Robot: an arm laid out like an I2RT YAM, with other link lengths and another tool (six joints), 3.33 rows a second.
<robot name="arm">
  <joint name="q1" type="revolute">
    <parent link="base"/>
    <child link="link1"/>
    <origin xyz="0 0 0.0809"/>
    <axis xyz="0 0 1"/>
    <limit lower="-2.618" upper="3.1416"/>
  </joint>
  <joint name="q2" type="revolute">
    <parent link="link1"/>
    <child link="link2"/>
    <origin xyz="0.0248 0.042 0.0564"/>
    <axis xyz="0 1 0"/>
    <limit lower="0" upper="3.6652"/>
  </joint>
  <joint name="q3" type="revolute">
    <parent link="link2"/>
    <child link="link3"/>
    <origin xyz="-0.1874 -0.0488 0"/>
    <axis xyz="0 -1 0"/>
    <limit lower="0" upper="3.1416"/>
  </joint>
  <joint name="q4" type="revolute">
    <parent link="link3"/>
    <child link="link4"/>
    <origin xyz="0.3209 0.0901 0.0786"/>
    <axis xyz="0 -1 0"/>
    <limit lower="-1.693" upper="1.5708"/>
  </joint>
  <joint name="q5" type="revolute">
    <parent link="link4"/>
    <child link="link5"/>
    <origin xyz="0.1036 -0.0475 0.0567"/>
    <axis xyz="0 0 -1"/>
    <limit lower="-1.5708" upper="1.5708"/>
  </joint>
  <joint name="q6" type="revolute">
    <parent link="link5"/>
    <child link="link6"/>
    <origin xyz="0.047 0 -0.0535"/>
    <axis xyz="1 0 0"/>
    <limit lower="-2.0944" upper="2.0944"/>
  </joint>
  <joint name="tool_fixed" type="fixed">
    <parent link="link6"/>
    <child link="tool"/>
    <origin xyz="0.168 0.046 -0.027" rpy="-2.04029 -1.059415 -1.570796"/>
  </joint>
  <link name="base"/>
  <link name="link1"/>
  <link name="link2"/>
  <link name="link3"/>
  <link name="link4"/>
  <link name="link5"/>
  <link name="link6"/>
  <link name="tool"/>
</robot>
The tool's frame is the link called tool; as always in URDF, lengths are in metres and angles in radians.
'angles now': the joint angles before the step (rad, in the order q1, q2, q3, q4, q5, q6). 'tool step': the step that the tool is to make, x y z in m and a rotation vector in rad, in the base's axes. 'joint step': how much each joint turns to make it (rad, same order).
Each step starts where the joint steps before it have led.
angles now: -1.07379 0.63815 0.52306 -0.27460 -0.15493 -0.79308
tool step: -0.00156 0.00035 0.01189 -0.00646 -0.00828 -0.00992
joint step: 0.00002 -0.01383 0.01996 -0.02300 0.00765 0.00771
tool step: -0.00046 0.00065 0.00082 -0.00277 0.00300 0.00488
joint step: -0.00155 -0.00466 0.00001 -0.00457 -0.00451 -0.00612
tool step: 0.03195 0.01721 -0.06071 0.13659 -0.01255 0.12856
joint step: 0.01531 0.19446 0.00142 0.08422 -0.13500 0.02271
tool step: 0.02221 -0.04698 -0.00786 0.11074 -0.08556 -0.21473
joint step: 0.03379 0.32739 0.20102 0.12238 0.15898 0.23618
